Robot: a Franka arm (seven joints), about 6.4 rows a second.
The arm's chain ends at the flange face. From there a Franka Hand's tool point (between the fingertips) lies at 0.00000 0.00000 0.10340 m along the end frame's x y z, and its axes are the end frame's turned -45 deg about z.
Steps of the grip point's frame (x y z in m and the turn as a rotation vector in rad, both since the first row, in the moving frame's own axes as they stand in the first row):
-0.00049 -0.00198 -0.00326 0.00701 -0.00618 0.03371
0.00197 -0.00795 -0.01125 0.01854 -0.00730 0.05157
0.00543 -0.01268 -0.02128 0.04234 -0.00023 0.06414
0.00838 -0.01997 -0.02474 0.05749 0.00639 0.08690
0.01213 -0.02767 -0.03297 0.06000 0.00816 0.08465
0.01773 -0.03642 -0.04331 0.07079 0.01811 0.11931
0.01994 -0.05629 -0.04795 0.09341 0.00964 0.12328
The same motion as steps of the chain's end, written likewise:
-0.00078 -0.00098 -0.00326 0.00059 -0.00933 0.03371
-0.00236 -0.00614 -0.01123 0.00795 -0.01827 0.05157
-0.00212 -0.00963 -0.02119 0.02978 -0.03010 0.06414
-0.00467 -0.01522 -0.02457 0.04517 -0.03613 0.08690
-0.00742 -0.02301 -0.03278 0.04820 -0.03666 0.08465
-0.00976 -0.03158 -0.04303 0.06286 -0.03725 0.11931
-0.02007 -0.04602 -0.04750 0.07287 -0.05923 0.12328

